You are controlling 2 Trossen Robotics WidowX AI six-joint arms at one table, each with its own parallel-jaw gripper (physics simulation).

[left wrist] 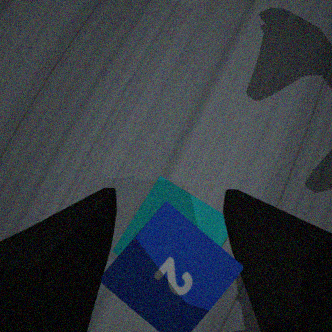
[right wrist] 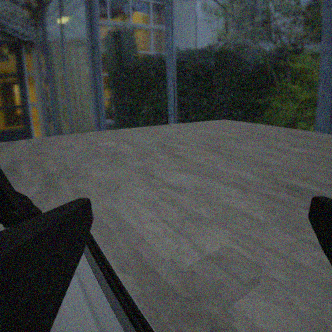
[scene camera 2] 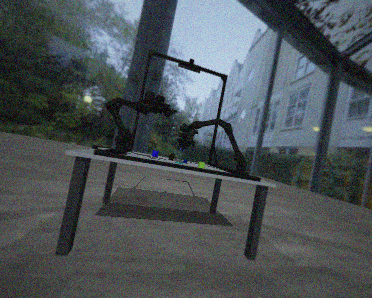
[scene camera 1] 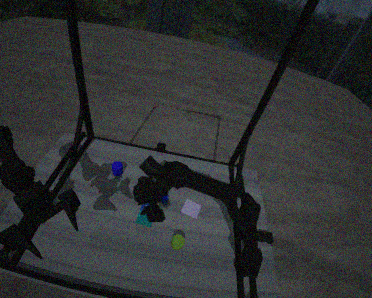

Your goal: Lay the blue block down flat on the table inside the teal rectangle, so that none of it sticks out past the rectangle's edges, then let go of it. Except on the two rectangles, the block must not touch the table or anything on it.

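Where they show: left gripper, between the fingertips: (left wrist: 170, 199) (scene camera 2: 179, 149) (scene camera 1: 139, 209); right gripper, between the fingertips: (right wrist: 201, 208) (scene camera 2: 173, 108) (scene camera 1: 59, 243); left arm's base, origin of its link: (scene camera 2: 240, 173) (scene camera 1: 244, 268); right arm's base, origin of its link: (scene camera 2: 119, 150).
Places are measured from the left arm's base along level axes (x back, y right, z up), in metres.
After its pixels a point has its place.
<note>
The blue block (left wrist: 174, 267) @[x -0.380, y 0.279, z 0.102 m] (scene camera 1: 144, 207), marked with a 2, is held between the fingers of my left gripper (left wrist: 170, 199) @[x -0.401, y 0.274, z 0.086 m] (scene camera 1: 152, 211) (scene camera 2: 182, 145) @[x -0.401, y 0.274, z 0.086 m], which is shut on it. The block hangs a little above the table. The teal rectangle (left wrist: 204, 219) @[x -0.393, y 0.305, z -0.018 m] (scene camera 1: 142, 220) @[x -0.390, y 0.272, z -0.018 m] (scene camera 2: 179, 162) @[x -0.387, y 0.263, z -0.019 m] lies right below it and is partly covered by the block in the left wrist view. The pale lilac rectangle (scene camera 1: 191, 208) @[x -0.157, y 0.309, z -0.018 m] lies bare to the right. My right gripper (right wrist: 201, 208) @[x -0.590, y 0.084, z 0.325 m] (scene camera 1: 59, 236) @[x -0.590, y 0.084, z 0.325 m] (scene camera 2: 167, 112) is open and empty, held high at the table's left side.
A blue cylinder (scene camera 1: 117, 168) @[x -0.499, y 0.526, z 0.035 m] (scene camera 2: 155, 153) @[x -0.509, y 0.521, z 0.012 m] stands at the back left. A small blue piece (scene camera 1: 165, 198) @[x -0.279, y 0.358, z 0.012 m] (scene camera 2: 185, 161) @[x -0.286, y 0.351, z -0.004 m] lies just right of the left gripper. A green cylinder (scene camera 1: 178, 240) @[x -0.256, y 0.154, z 0.025 m] (scene camera 2: 201, 164) @[x -0.272, y 0.133, z 0.009 m] stands near the front. A dark ball (scene camera 2: 172, 156) @[x -0.387, y 0.416, z 0.017 m] shows in scene camera 2. Black frame posts (scene camera 1: 81, 88) @[x -0.672, y 0.788, z 0.320 m] ring the table.
</note>
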